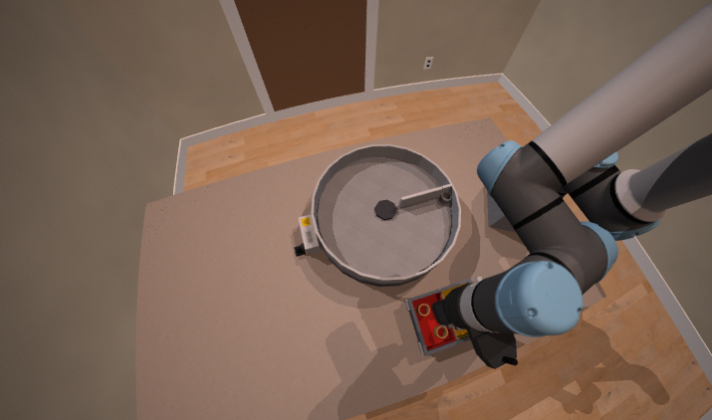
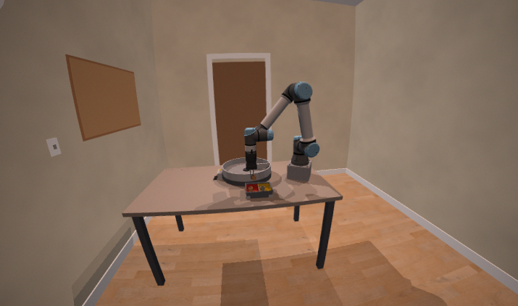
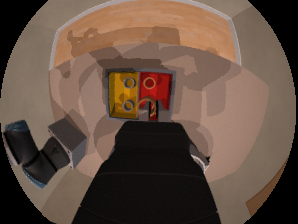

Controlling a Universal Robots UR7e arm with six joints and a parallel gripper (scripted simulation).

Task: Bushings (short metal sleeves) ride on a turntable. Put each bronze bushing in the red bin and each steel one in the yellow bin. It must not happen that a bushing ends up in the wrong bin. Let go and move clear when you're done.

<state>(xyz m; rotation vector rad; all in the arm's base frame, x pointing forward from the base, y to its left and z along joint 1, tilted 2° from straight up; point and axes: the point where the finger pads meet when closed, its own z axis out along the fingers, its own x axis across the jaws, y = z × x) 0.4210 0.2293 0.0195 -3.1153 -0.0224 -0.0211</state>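
My gripper is now 110 mm above the red bin and 40 mm past it. Also, from my hand: turntable: 330 mm to the right, 80 mm below, 30 mm ahead.
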